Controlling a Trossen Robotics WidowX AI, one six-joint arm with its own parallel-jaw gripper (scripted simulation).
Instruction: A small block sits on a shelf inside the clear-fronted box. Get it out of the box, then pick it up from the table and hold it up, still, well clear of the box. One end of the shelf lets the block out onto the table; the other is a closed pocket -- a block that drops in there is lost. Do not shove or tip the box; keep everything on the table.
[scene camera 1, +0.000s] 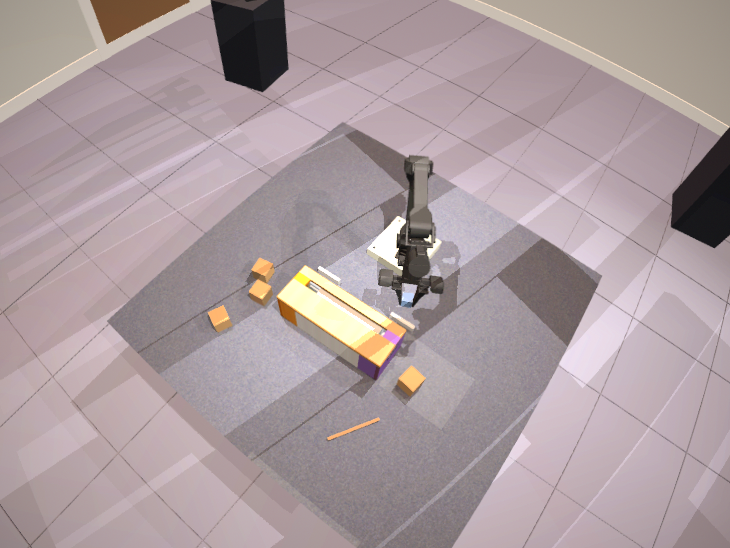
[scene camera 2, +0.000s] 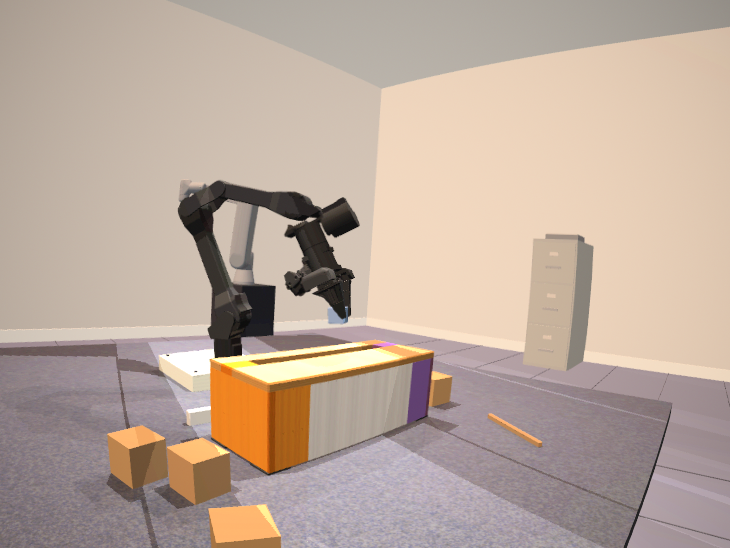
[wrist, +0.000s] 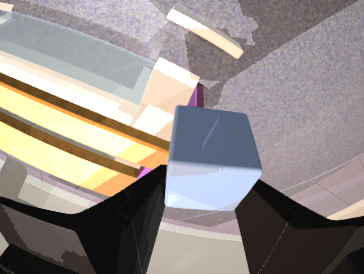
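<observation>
Scene camera 2 gives me my gripper (scene camera 2: 346, 317) along with a box (scene camera 2: 279, 409). The wrist view has a pale blue block (wrist: 213, 162), and the box is there too in the wrist view (wrist: 95, 114), as is my gripper in that same wrist view (wrist: 201, 174). I find the box again in scene camera 1 (scene camera 1: 352, 329), and my gripper is visible in scene camera 1 (scene camera 1: 406, 305).
</observation>
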